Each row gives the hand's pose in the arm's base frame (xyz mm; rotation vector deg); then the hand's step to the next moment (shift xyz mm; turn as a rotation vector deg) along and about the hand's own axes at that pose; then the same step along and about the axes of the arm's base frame.
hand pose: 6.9 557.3 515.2 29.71 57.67 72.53
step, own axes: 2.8 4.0 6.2 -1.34 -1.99 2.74
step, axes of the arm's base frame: 3.0 4.9 5.4 3.41 -1.26 0.22
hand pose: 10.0 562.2 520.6 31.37 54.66 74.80
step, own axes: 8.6 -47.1 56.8 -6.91 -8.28 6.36
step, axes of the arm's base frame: 73.2 7.5 -10.2 10.01 -7.39 -1.39
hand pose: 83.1 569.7 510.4 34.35 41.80 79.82
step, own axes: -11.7 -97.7 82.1 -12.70 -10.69 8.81
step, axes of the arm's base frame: 125.5 -17.4 -19.0 13.27 -13.27 -1.02
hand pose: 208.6 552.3 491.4 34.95 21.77 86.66
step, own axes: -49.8 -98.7 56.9 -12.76 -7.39 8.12
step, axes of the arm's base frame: 111.0 -52.4 -19.6 10.20 -13.39 0.37
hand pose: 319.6 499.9 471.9 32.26 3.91 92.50
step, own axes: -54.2 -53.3 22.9 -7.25 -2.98 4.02
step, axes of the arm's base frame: 58.9 -50.6 -16.7 4.44 -7.61 0.14
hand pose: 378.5 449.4 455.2 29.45 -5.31 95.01
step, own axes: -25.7 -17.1 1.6 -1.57 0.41 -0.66
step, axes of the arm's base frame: 18.5 -21.5 -12.3 -0.47 -1.28 -1.09
